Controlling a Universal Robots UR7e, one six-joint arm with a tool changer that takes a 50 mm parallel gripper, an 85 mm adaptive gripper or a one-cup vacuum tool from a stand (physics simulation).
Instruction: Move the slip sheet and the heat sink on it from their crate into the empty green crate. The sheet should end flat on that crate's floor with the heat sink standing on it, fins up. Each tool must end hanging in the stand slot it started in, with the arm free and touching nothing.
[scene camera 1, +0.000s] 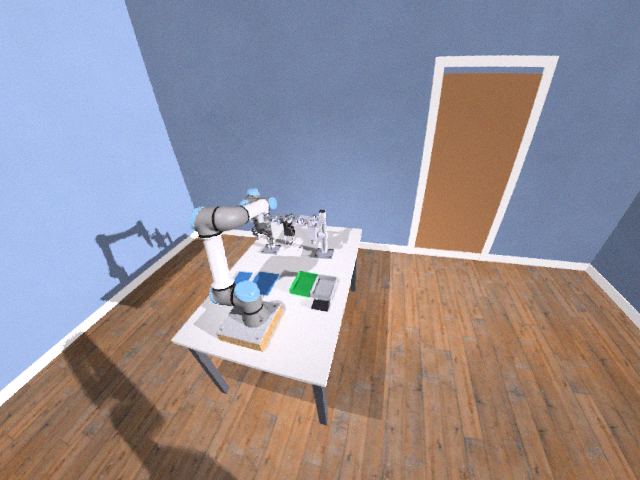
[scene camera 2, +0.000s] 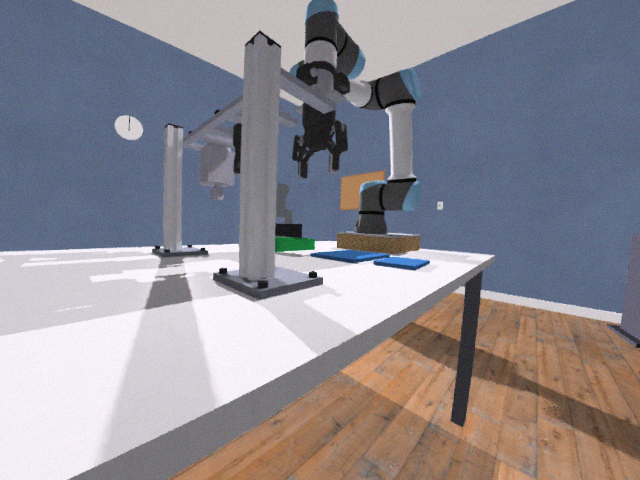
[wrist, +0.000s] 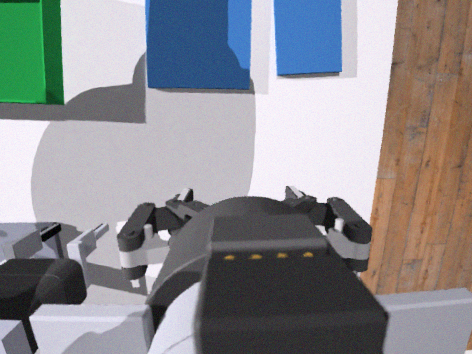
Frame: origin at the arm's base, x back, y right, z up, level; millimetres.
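Where they show: arm's base at its link origin: (scene camera 1: 256, 316) (scene camera 2: 370, 233).
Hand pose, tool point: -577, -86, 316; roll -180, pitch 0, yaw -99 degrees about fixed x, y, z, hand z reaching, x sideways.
Note:
Things, the pixels of their top centre, and the offset from my tool point, as dx, dy, dz.
- green crate at its top centre: (scene camera 2: 286, 238) (scene camera 1: 303, 281) +256, +316, -345
- grey crate at its top centre: (scene camera 1: 323, 289) +291, +448, -383
- black block at its top centre: (scene camera 1: 320, 303) +435, +440, -358
- pale block-shaped tool at its top centre: (scene camera 2: 217, 140) (scene camera 1: 313, 220) -12, +380, -28
- black tool at its top centre: (scene camera 2: 250, 122) (scene camera 1: 287, 219) -38, +191, -28
My gripper (scene camera 2: 318, 167) (wrist: 240, 192), the black adaptive one with jointed fingers, is open and empty. It is on the arm beside the tool stand (scene camera 2: 258, 155), at the height of a slot arm; I cannot tell whether it is seated. The green crate (scene camera 1: 303, 285) (scene camera 2: 297, 244) (wrist: 53, 60) is on the table, away from the gripper. The grey crate (scene camera 1: 324, 287) is beside it and looks light grey inside. A black block (scene camera 1: 320, 305) (scene camera 2: 288, 229), apparently the heat sink, is at the grey crate's near end, seemingly outside it. The slip sheet cannot be made out.
A pale block-shaped tool (scene camera 2: 217, 164) and a black tool (scene camera 2: 237, 148) hang in the stand. Its prongs flank my gripper in the wrist view. Two flat blue pads, a larger one (scene camera 1: 266, 283) (scene camera 2: 350, 255) (wrist: 190, 45) and a smaller one (scene camera 2: 402, 262) (wrist: 308, 36), lie between stand and arm base.

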